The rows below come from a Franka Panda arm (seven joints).
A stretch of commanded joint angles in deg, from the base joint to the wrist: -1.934 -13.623 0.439 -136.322 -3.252 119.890 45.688; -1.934 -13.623 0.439 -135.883 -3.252 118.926 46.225; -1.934 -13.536 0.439 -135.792 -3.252 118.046 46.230; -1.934 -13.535 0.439 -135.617 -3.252 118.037 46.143; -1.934 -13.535 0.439 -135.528 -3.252 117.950 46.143; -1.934 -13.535 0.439 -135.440 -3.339 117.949 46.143; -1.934 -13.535 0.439 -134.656 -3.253 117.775 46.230; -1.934 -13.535 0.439 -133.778 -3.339 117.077 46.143; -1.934 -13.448 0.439 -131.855 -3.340 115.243 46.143; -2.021 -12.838 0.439 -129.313 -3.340 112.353 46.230; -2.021 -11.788 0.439 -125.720 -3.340 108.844 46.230; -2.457 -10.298 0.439 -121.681 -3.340 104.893 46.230
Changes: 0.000 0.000 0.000 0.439 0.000 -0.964 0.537; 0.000 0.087 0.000 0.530 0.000 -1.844 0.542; 0.000 0.088 0.000 0.705 0.000 -1.853 0.455; 0.000 0.088 0.000 0.794 0.000 -1.940 0.455; 0.000 0.088 0.000 0.882 -0.087 -1.941 0.455; 0.000 0.088 0.000 1.666 -0.001 -2.115 0.542; 0.000 0.088 0.000 2.544 -0.087 -2.813 0.455; 0.000 0.175 0.000 4.467 -0.088 -4.647 0.455; -0.087 0.785 0.000 7.009 -0.088 -7.537 0.542; -0.087 1.835 0.000 10.602 -0.088 -11.046 0.542; -0.523 3.325 0.000 14.641 -0.088 -14.997 0.542
